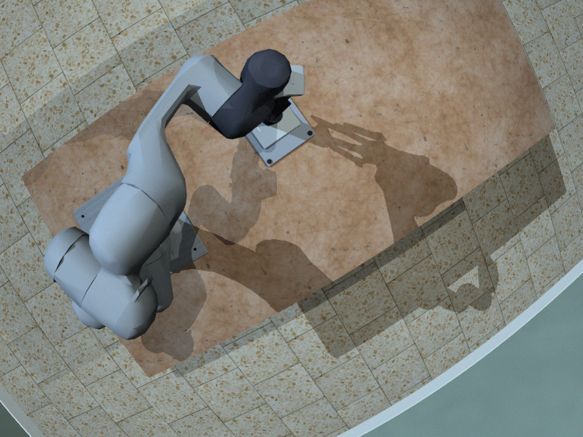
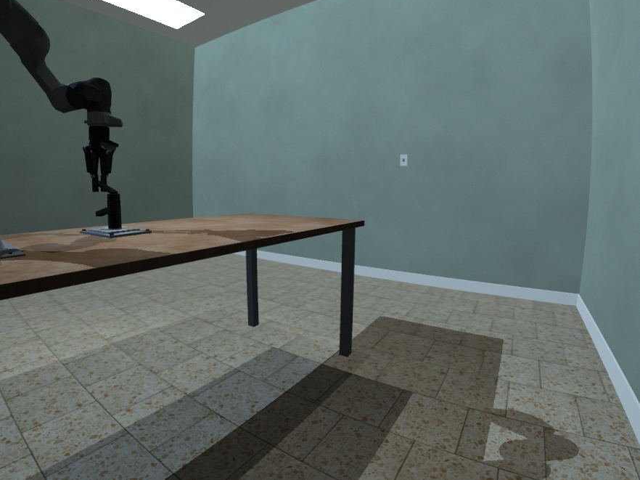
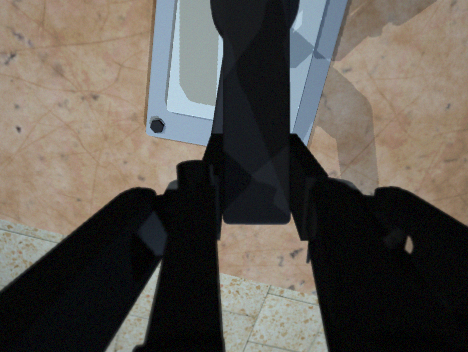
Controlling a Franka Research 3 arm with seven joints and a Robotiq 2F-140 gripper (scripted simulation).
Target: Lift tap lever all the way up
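The lever lies 10 mm ahead of my hand, 30 mm to the right of it and 10 mm below it. Round my hand: base plate (20 mm ahead, 80 mm to the right, 180 mm below).
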